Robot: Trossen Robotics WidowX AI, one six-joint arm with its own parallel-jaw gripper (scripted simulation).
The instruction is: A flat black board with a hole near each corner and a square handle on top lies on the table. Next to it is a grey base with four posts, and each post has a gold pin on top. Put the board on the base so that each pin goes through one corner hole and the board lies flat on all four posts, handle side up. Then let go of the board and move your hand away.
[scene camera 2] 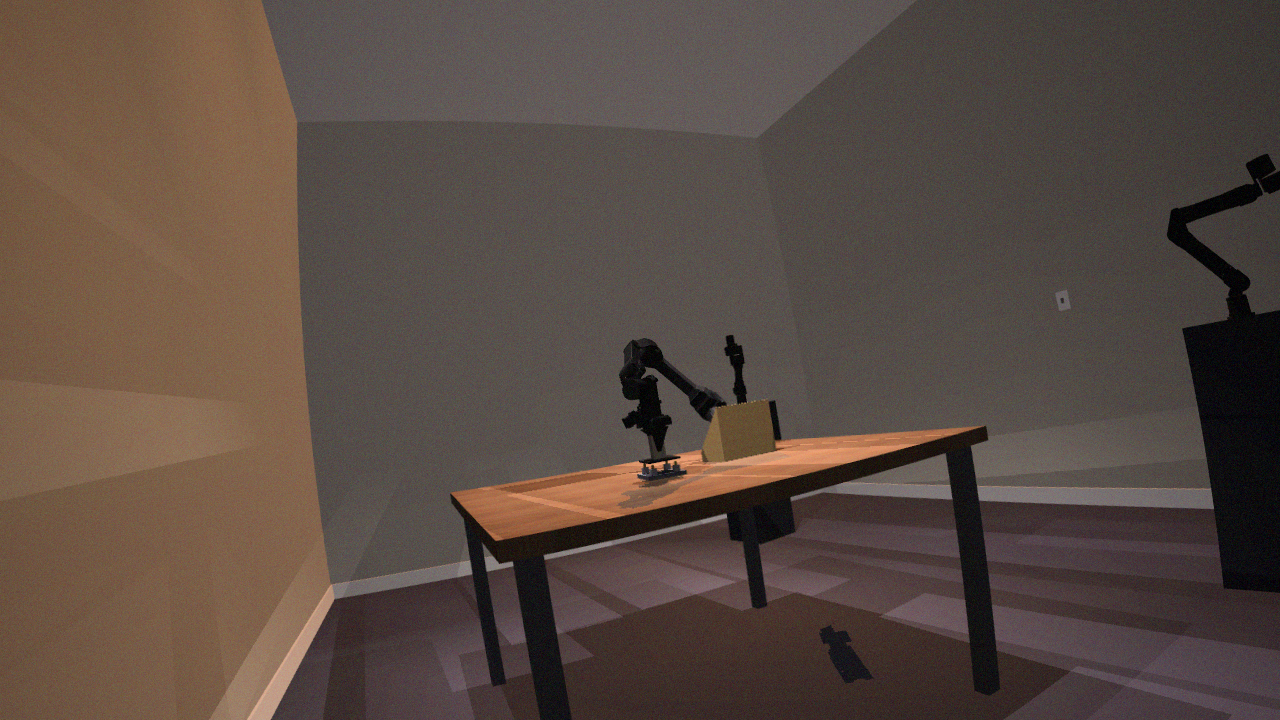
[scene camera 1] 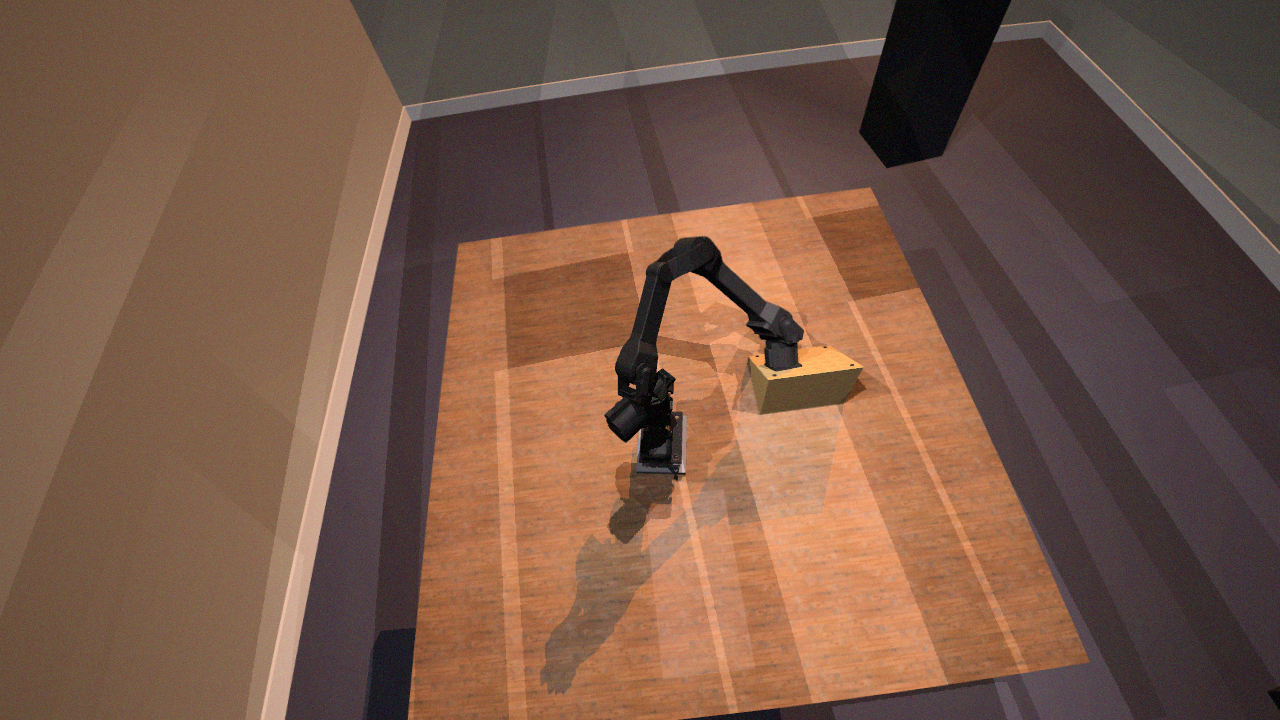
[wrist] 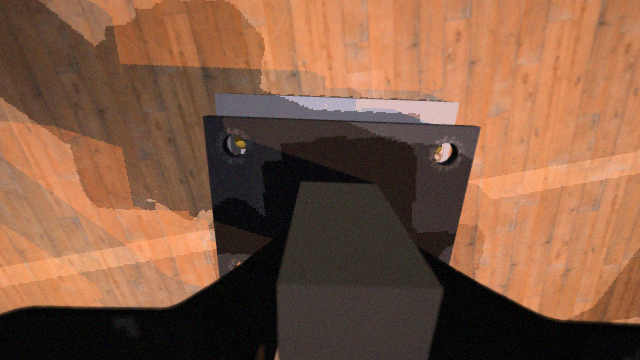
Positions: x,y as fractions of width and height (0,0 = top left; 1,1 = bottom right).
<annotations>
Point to a black board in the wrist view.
0.56,0.55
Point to a grey base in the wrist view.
0.36,0.29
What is the gripper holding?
A black board.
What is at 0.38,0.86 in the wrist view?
The gripper.
</annotations>
